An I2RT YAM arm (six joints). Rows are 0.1 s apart.
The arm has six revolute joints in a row. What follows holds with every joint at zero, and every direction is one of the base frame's.
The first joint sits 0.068 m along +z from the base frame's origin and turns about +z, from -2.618 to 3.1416 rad.
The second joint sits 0.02 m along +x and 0.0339 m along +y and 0.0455 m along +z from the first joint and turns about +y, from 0 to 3.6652 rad.
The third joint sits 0.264 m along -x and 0.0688 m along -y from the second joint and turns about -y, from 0 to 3.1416 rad.
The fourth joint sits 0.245 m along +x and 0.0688 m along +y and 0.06 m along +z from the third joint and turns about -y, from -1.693 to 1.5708 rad.
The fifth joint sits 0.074 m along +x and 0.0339 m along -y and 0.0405 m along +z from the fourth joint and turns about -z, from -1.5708 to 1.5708 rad.
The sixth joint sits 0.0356 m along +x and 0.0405 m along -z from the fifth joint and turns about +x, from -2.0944 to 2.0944 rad.
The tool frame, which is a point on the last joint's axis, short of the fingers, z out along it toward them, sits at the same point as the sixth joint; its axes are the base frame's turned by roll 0, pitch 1.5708 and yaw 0 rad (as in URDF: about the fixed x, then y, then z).
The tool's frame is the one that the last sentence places.
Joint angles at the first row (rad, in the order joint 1, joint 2, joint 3, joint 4, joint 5, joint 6):
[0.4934 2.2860 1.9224 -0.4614 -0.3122 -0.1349]
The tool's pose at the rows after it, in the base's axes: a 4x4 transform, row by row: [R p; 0 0 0 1], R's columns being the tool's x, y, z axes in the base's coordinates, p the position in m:
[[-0.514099 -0.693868 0.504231 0.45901], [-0.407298 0.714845 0.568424 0.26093], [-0.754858 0.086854 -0.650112 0.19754], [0 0 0 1]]
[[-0.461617 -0.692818 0.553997 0.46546], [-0.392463 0.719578 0.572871 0.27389], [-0.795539 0.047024 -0.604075 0.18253], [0 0 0 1]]
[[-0.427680 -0.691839 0.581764 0.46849], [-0.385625 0.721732 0.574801 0.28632], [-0.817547 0.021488 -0.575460 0.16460], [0 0 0 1]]
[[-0.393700 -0.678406 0.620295 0.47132], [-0.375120 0.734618 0.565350 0.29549], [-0.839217 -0.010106 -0.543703 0.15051], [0 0 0 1]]
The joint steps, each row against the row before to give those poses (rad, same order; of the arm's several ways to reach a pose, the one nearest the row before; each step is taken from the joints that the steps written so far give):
[0.0061 0.0263 -0.0003 0.1137 0.0518 0.0195]
[0.0176 0.0477 0.0000 0.1171 0.0344 -0.0008]
[0.0187 0.0488 -0.0001 0.0900 0.0274 0.0004]
[0.0141 0.0405 0.0001 0.0847 0.0401 0.0000]

